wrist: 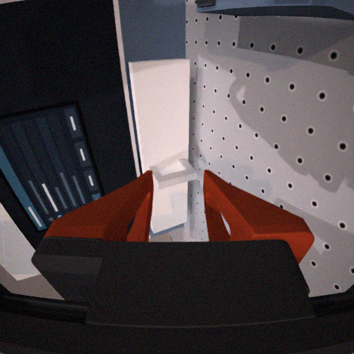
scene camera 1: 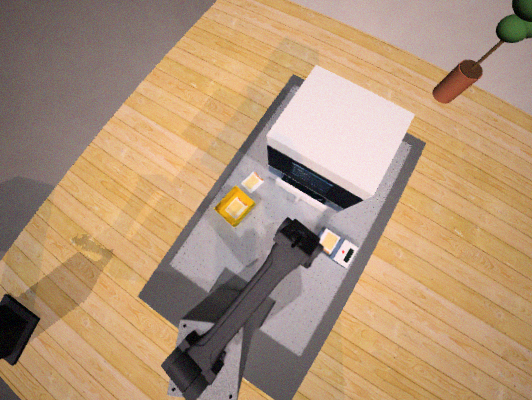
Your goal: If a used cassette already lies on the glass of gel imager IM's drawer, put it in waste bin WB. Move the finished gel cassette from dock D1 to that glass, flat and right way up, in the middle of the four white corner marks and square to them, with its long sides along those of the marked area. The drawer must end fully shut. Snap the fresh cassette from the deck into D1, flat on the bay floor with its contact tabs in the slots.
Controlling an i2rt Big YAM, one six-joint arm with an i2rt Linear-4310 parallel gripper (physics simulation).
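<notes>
Gel imager IM (scene camera 1: 340, 130) (wrist: 60, 55) is a big white box with a black front. Its white drawer front (scene camera 1: 311, 199) (wrist: 162, 110) is low and close against it; whether fully shut I cannot tell, and the glass is hidden. My gripper (wrist: 178, 178) is slightly open and empty, its orange fingertips on either side of the drawer's handle (wrist: 174, 172) in the wrist view; the arm hides them in the scene view. A cassette (scene camera 1: 329, 241) lies in dock D1 (scene camera 1: 346, 254), right of the wrist. Another cassette (scene camera 1: 252, 181) lies on the deck, beside yellow waste bin WB (scene camera 1: 222, 208), which holds a cassette (scene camera 1: 236, 206).
The perforated grey deck (scene camera 1: 200, 250) (wrist: 300, 180) extends in front of the imager. Part of a blue edge (wrist: 280, 8) shows at the wrist view's top right. A potted plant (scene camera 1: 455, 82) stands on the wooden table (scene camera 1: 450, 225) at the back right.
</notes>
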